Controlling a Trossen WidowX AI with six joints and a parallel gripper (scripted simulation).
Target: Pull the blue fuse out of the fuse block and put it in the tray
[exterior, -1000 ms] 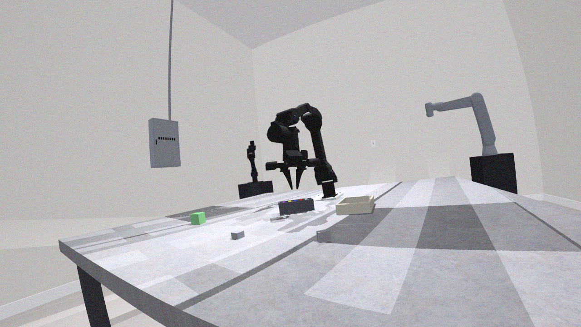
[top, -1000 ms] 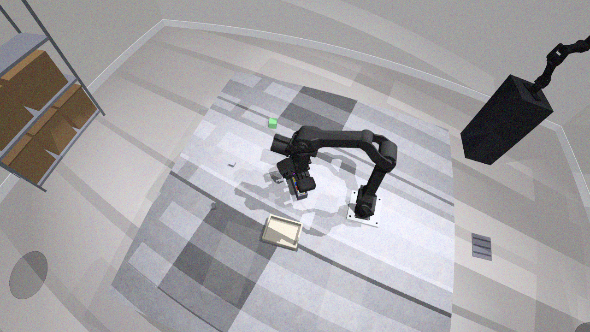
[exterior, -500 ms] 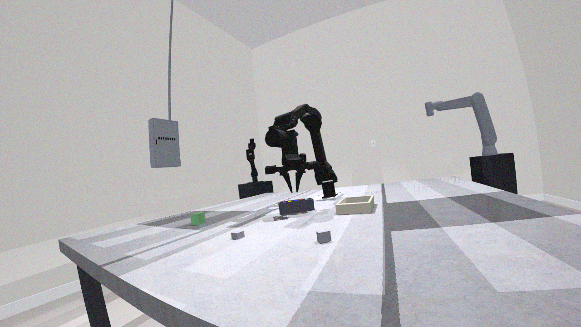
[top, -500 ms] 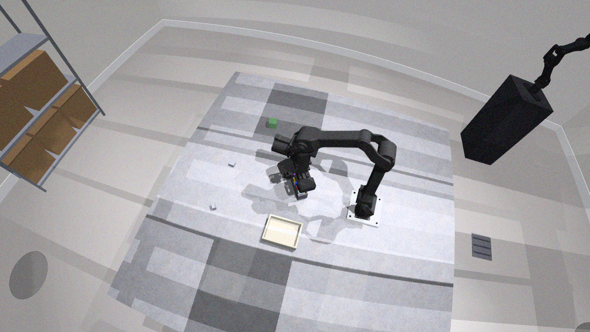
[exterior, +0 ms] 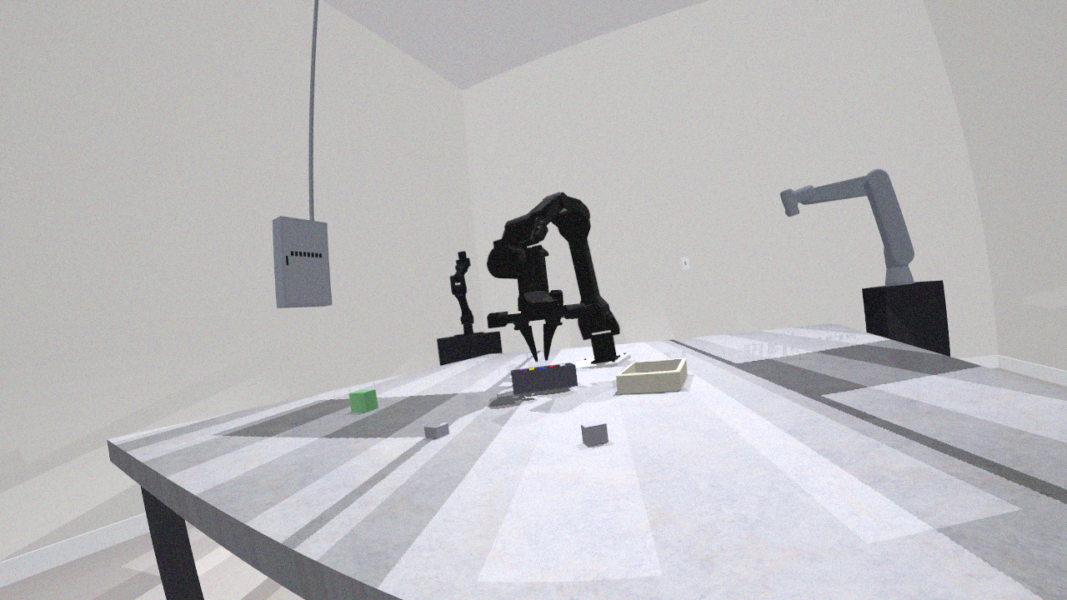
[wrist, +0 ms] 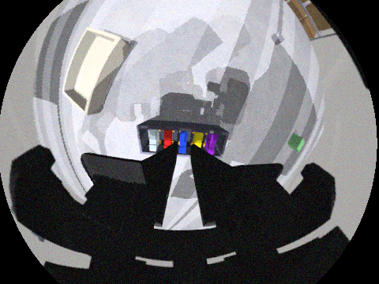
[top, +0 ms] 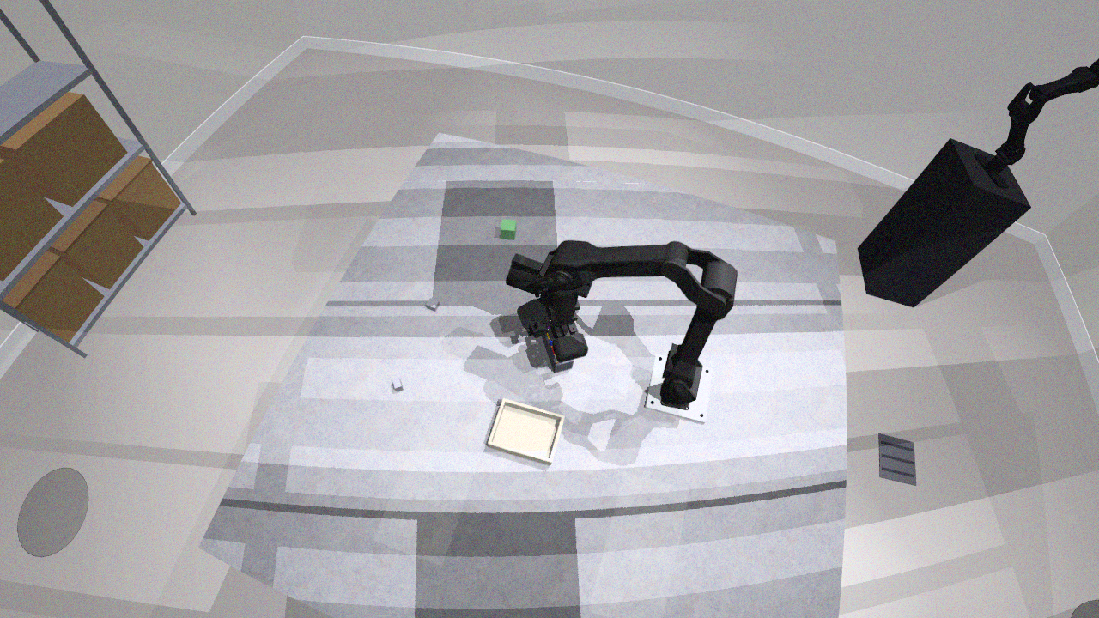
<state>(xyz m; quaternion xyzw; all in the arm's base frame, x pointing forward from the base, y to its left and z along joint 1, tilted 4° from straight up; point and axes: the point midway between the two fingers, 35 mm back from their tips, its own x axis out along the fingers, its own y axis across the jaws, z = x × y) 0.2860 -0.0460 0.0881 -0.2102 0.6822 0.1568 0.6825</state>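
Right now my gripper tip is 21 cm to the right of the cream tray, 5 cm above it and 1 cm short of it.
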